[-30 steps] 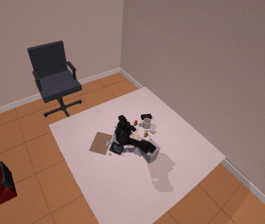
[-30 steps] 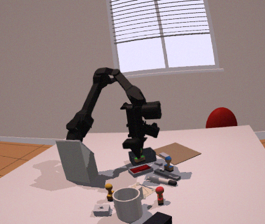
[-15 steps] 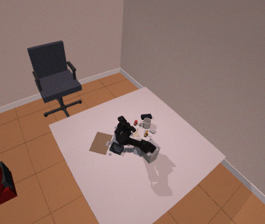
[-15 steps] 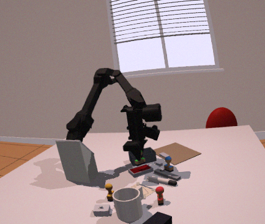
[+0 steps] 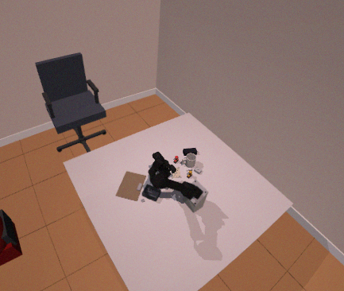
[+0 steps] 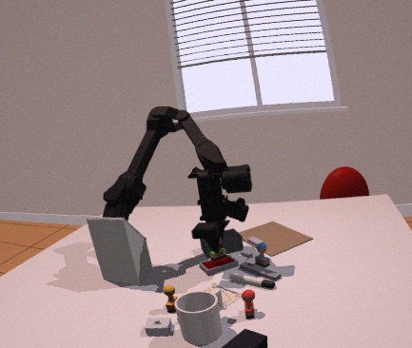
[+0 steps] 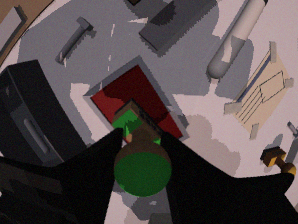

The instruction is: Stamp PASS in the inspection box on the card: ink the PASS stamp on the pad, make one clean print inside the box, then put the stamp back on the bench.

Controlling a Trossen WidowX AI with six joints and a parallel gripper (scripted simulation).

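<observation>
My gripper tip is now 50 mm above the red ink pad. From my gripper tip the other things lie so: dark tray 20 mm behind, 120 mm to the left, 40 mm below; green-knobbed stamp right at my gripper tip; blue-knobbed stamp 110 mm ahead, 10 mm to the left, 30 mm below.
</observation>
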